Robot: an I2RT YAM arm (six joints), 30 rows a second.
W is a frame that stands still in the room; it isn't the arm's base.
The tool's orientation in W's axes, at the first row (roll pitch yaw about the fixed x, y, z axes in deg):
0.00, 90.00, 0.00
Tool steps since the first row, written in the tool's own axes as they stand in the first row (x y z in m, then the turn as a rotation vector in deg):
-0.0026, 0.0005, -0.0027, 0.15, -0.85, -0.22
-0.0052, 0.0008, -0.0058, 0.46, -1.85, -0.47
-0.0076, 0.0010, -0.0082, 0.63, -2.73, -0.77
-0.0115, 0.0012, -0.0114, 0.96, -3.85, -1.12
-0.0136, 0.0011, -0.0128, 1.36, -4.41, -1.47
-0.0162, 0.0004, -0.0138, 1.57, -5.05, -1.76
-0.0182, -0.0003, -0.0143, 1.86, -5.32, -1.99
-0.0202, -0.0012, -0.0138, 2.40, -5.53, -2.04
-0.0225, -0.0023, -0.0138, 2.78, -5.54, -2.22
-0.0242, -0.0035, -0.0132, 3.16, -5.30, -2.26
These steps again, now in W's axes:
-0.0027, 0.0005, 0.0026, -0.22, -0.85, -0.15
-0.0058, 0.0008, 0.0052, -0.47, -1.85, -0.46
-0.0082, 0.0010, 0.0076, -0.77, -2.73, -0.63
-0.0114, 0.0012, 0.0115, -1.12, -3.85, -0.96
-0.0128, 0.0011, 0.0136, -1.47, -4.41, -1.36
-0.0138, 0.0004, 0.0162, -1.76, -5.05, -1.57
-0.0143, -0.0003, 0.0182, -1.99, -5.32, -1.86
-0.0138, -0.0012, 0.0202, -2.04, -5.53, -2.40
-0.0138, -0.0023, 0.0225, -2.22, -5.54, -2.78
-0.0132, -0.0035, 0.0242, -2.26, -5.30, -3.16

